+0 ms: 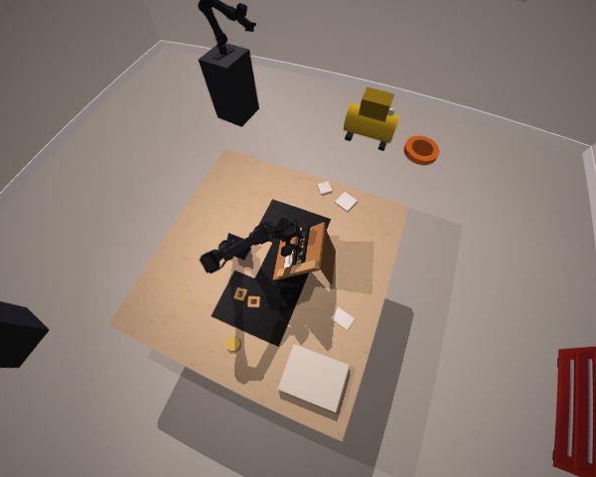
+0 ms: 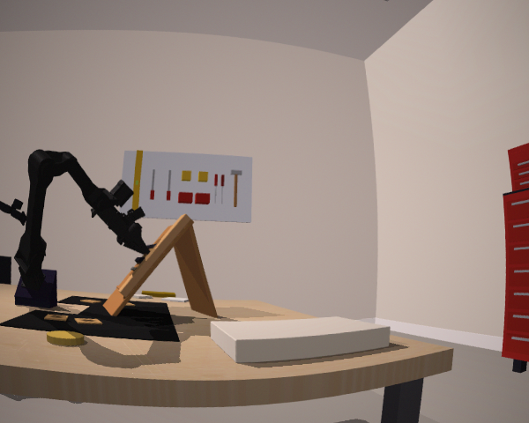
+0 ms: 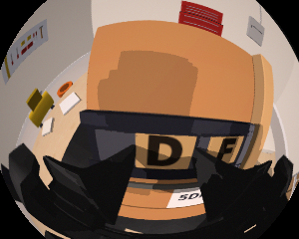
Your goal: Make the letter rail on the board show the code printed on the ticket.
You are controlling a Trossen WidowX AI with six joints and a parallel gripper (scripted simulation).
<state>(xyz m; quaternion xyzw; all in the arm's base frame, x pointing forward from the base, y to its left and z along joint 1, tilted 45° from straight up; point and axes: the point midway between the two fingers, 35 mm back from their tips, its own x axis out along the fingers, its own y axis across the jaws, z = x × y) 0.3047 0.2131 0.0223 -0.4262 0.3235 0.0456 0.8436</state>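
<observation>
My gripper tip is 80 mm to the left of the white ticket, 80 mm above it and 30 mm past it. Round my gripper tip: black mat (180 mm below, 140 mm behind, 120 mm to the right); then white slab (510 mm to the right, 340 mm ahead, 160 mm below).
</observation>
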